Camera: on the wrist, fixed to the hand. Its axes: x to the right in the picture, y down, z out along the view.
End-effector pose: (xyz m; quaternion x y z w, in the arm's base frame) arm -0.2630 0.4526 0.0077 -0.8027 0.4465 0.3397 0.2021
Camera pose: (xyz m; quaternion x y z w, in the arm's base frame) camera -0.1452 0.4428 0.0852 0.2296 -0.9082 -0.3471 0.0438
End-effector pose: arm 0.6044 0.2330 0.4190 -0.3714 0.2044 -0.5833 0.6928
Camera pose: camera 0.4656 0.2071 0.4256 -0.0628 0.3669 0.0697 0.9255
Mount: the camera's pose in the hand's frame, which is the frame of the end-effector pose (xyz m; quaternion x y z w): -0.0069 -0.0972 -0.1024 0.0720 0.0025 0.7116 0.6989
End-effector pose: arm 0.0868 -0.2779 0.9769 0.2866 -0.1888 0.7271 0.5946
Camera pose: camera 0.1626 -0.1986 0.8878 -0.1069 0.2821 -0.9456 0.1220
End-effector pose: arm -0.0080 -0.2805 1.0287 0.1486 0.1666 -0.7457 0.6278
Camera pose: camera -0.1014 -0.2146 0.9455 0.2695 -0.0414 -0.0860 0.9583
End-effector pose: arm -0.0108 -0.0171 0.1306 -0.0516 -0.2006 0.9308 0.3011
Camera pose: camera 0.0695 0.0857 0.0761 0.1595 0.0357 -0.8791 0.4477
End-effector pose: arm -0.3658 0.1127 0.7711 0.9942 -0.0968 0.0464 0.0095
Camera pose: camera -0.3630 0.2122 0.8714 -0.6265 0.7717 -0.0486 0.0977
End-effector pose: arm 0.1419 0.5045 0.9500 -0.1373 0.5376 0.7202 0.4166
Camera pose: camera 0.1932 0.4177 0.8510 -0.3148 -0.5263 -0.7607 0.2128
